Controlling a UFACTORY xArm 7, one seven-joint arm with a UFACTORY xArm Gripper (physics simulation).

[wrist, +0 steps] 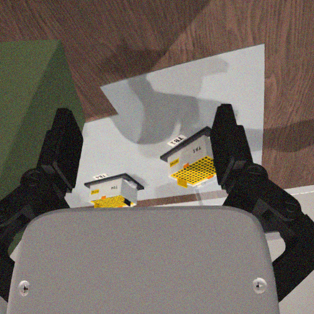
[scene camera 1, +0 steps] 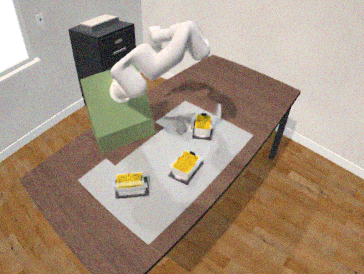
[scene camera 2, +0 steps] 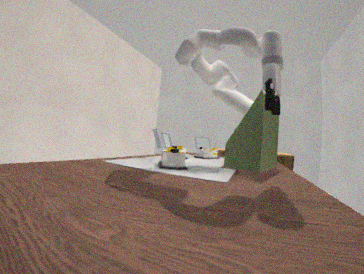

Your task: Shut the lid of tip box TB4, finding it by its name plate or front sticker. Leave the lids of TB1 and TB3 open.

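Where they show: gripper, between the fingertips: (scene camera 2: 273, 112); arm's base, origin of its link: (scene camera 2: 256, 114).
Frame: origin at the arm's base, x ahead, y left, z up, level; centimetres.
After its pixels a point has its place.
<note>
Tip box TB4 (scene camera 1: 186, 166) @[z -21.0, x 45.4, y -5.2 cm] (wrist: 113, 192), with a white body, yellow rack and dark base, is the middle box. Its "TB4" plate and front sticker show in the wrist view. Its clear lid (scene camera 1: 212, 148) stands open; the gripper housing hides it in the wrist view. TB1 (scene camera 1: 203, 126) (wrist: 191, 157) (scene camera 2: 173, 158) has its lid (scene camera 1: 218, 111) @[z -12.2, x 40.8, y 28.7 cm] raised. The third box, TB3 (scene camera 1: 132, 186) @[z -14.3, x 37.9, y -32.1 cm], has its raised lid (scene camera 2: 202, 142) @[z -16.1, x 36.0, y -32.9 cm] in the second scene view. My gripper (scene camera 2: 273, 106) @[z -4.2, x -3.6, y 29.9 cm] (wrist: 144, 120) is open and empty, high above the table and away from all lids; the arm hides it in the first scene view.
A tall green wedge block (scene camera 1: 122, 120) @[z -12.2, x 6.2, y -7.0 cm] (scene camera 2: 252, 142) @[z -14.4, x 2.2, y 12.4 cm] (wrist: 25, 95) stands beside the grey mat (scene camera 1: 150, 220) @[z -26.7, x 48.8, y -35.2 cm] (scene camera 2: 220, 175) @[z -26.7, x 12.8, y 32.6 cm] (wrist: 242, 75). The brown table (scene camera 1: 55, 200) @[z -27.0, x 6.6, y -59.1 cm] (scene camera 2: 75, 220) @[z -27.0, x 24.1, y 77.9 cm] carries both. A black cabinet (scene camera 1: 87, 55) stands behind the block.
</note>
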